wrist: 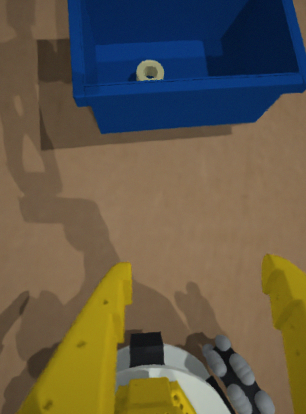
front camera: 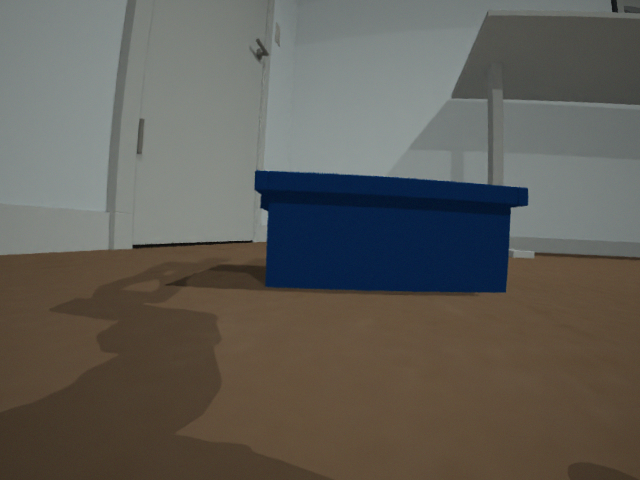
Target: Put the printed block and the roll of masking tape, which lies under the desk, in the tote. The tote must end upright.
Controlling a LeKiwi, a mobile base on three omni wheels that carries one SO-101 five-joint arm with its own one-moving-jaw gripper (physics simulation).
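Frame: origin at the arm's base, x ahead, y up, z right, level; metres.
Where they show: hand, its tool point: (wrist: 131,277); arm's base, origin of its link: (wrist: 149,407).
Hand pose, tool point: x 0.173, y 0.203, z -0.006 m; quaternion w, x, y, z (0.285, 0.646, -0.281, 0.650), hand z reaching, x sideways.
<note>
Each offset is from my tool point to the top centre of the thing. "*": to the spot under its first point. Level surfaces: height alone.
The blue tote @(dz +0.074, dx +0.287, dy -0.172 m) (front camera: 387,248) (wrist: 175,107) stands upright on the floor, ahead of the robot in the front view and at the top of the wrist view. A pale cream ring-shaped roll @(dz +0.030, dx +0.287, dy -0.266 m) (wrist: 149,63), apparently the masking tape, lies inside on the tote's bottom, its lower edge hidden by the near rim. My gripper (wrist: 197,261) is open, its two yellow jaws wide apart with nothing between them, on the robot's side of the tote and apart from it. The printed block does not show in either view; part of the tote's inside is hidden.
The desk @(dy +0.633 m) (front camera: 547,56) stands behind the tote at the right, with a leg @(* dz +0.776, dx +1.250, dy +0.293 m) (front camera: 495,129) and a white foot @(* dz +0.727, dx +0.945, dy -0.279 m) (front camera: 522,254). A door (front camera: 201,129) is at the back left. The robot's own base and a roller wheel (wrist: 237,372) show below the jaws.
</note>
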